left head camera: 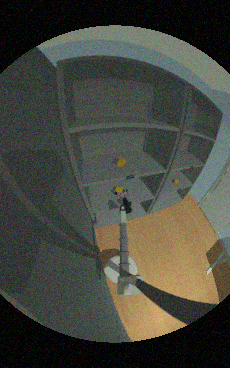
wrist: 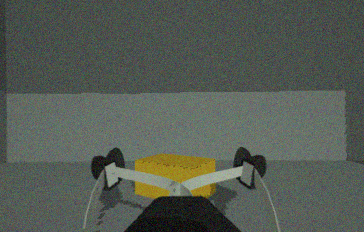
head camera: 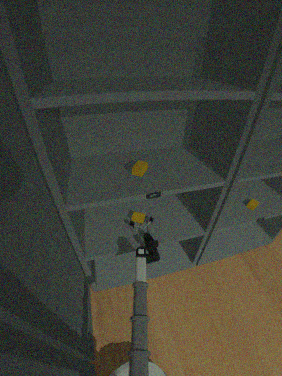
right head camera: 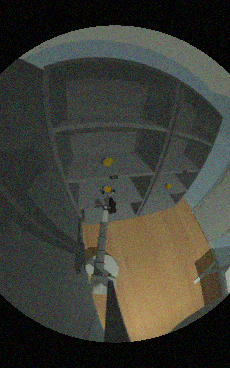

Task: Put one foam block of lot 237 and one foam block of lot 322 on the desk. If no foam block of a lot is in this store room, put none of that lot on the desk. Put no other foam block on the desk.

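Frame: origin at the robot's base, x ahead, y left, z up, level; centimetres.
Where they show: gripper, fingertip midpoint: (left head camera: 120,190) (wrist: 179,160) (head camera: 140,219) (right head camera: 108,189).
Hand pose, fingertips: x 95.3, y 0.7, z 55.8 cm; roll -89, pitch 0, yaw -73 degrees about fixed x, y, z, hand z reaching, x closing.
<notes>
After its pixels a point has its place.
A yellow foam block (head camera: 138,217) {x 97.4, y 2.4, z 55.1 cm} (left head camera: 118,190) {x 96.4, y 2.8, z 53.8 cm} (right head camera: 107,189) {x 96.9, y 1.5, z 54.3 cm} (wrist: 150,167) {x 97.0, y 5.0, z 54.5 cm} rests on the lower shelf surface. My gripper (head camera: 141,221) {x 95.3, y 0.7, z 55.8 cm} (wrist: 179,160) {x 95.3, y 0.7, z 55.8 cm} is open, its fingertips apart on the left and right of this block in the wrist view; the block's sides show clear of both tips. A second yellow block (head camera: 140,168) {x 91.7, y 1.2, z 100.9 cm} (left head camera: 121,162) {x 91.0, y 1.4, z 100.6 cm} (right head camera: 108,162) {x 91.4, y 0.3, z 100.1 cm} lies on the shelf above. A third yellow block (head camera: 252,204) {x 112.9, y -92.0, z 55.2 cm} (left head camera: 175,182) {x 112.2, y -91.8, z 54.4 cm} (right head camera: 169,186) {x 112.3, y -95.0, z 54.7 cm} lies in the bay to the right. No lot number is readable. I cannot make out the desk.
A grey shelf unit (head camera: 145,97) {x 75.4, y -0.4, z 140.1 cm} surrounds the gripper with boards and uprights. A small dark label (head camera: 153,194) {x 76.6, y -5.5, z 95.4 cm} (left head camera: 130,177) {x 76.6, y -6.4, z 94.0 cm} (right head camera: 114,176) {x 76.9, y -6.7, z 95.1 cm} is on the shelf edge above it. A dark grey structure (left head camera: 35,200) {x 21.5, y 29.7, z 133.9 cm} stands close on the left. A brown object (right head camera: 207,280) stands at the right.
</notes>
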